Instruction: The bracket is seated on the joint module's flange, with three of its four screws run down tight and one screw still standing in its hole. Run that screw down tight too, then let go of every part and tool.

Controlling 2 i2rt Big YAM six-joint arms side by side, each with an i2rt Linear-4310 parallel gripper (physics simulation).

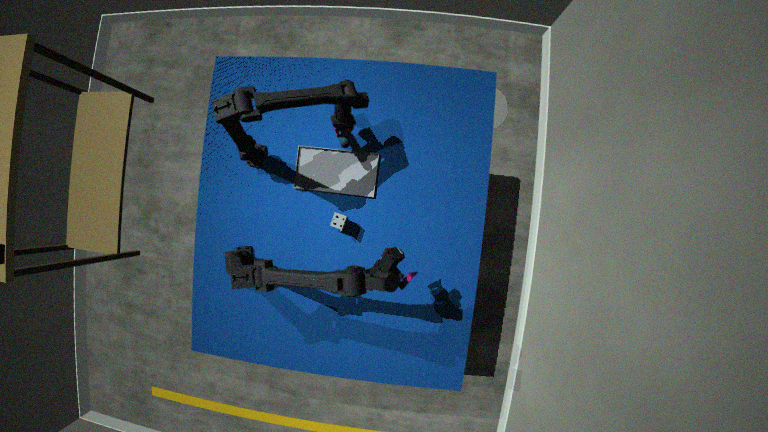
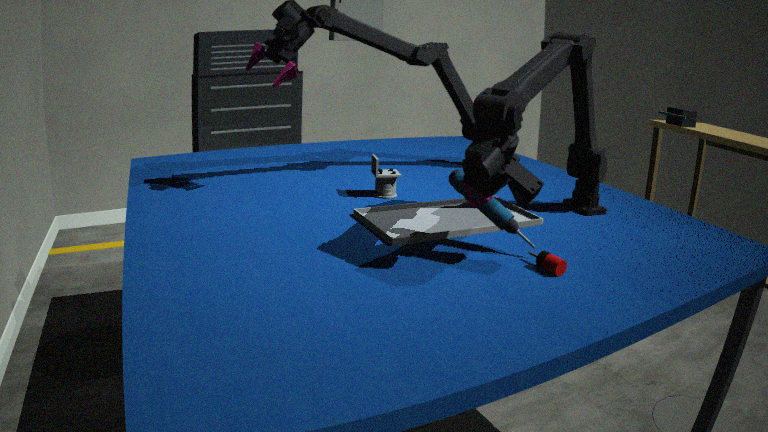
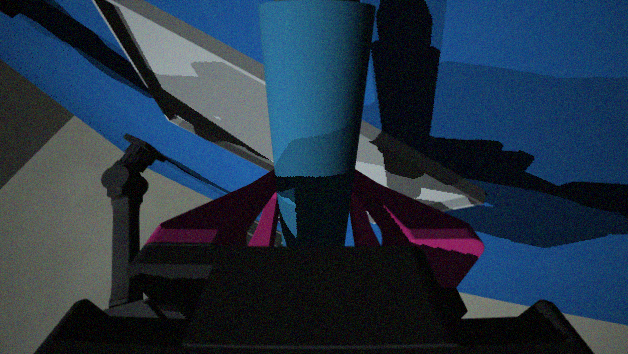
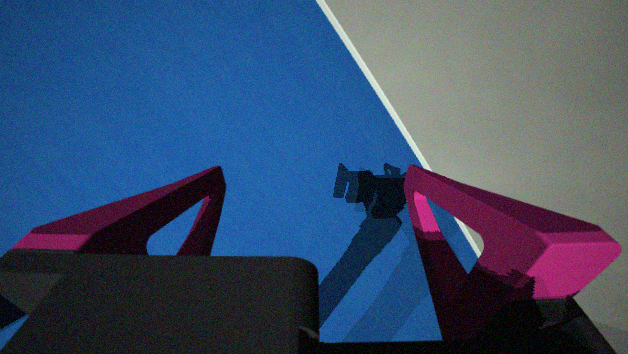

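Where they show: left gripper, fingertip midpoint: [image 1: 341, 136] [image 2: 478, 201] [image 3: 314, 177]; right gripper, fingertip midpoint: [image 1: 408, 262] [image 2: 259, 77] [image 4: 314, 175]; left arm's base at its link origin: [image 1: 257, 155] [image 2: 584, 208]; right arm's base at its link origin: [image 1: 245, 257] [image 3: 147, 147].
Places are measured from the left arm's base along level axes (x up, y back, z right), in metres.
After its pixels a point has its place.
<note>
The joint module [image 2: 386, 187] {x 0.031, y -0.536, z 0.206 m} stands upright on the blue table, with the pale bracket [image 1: 338, 220] {x 0.066, y -0.525, z 0.231 m} [image 2: 374, 164] {x 0.090, y -0.565, z 0.229 m} on its flange. Dark screw spots show on the bracket; which screw stands proud is too small to tell. My left gripper [image 1: 342, 131] {x 0.093, y -0.456, z -0.160 m} [image 2: 476, 196] {x 0.093, y -0.456, z -0.160 m} [image 3: 314, 177] {x 0.093, y -0.456, z -0.160 m} is shut on the blue screwdriver [image 2: 497, 212] {x 0.086, y -0.441, z -0.220 m} [image 3: 316, 90] {x 0.091, y -0.430, z -0.220 m}, held tilted over the tray's edge with its bit pointing down, away from the joint module. My right gripper [image 2: 267, 68] {x 0.329, y -0.872, z 0.301 m} [image 4: 314, 175] {x 0.329, y -0.872, z 0.301 m} is open and empty, high above the table on the far side of the joint module from the tray.
A shallow grey tray [image 1: 336, 193] {x 0.016, y -0.473, z 0.100 m} [image 2: 393, 240] {x 0.012, y -0.636, z -0.136 m} [image 3: 220, 52] {x 0.011, y -0.346, z -0.106 m} lies between the left arm and the joint module. A red and black piece [image 2: 551, 263] {x 0.025, y -0.392, z -0.367 m} lies on the blue table [image 1: 429, 177] {x 0.000, y -0.911, z -0.079 m} [image 2: 300, 333] {x 0.000, y -0.891, z -0.449 m} near the screwdriver's bit.
</note>
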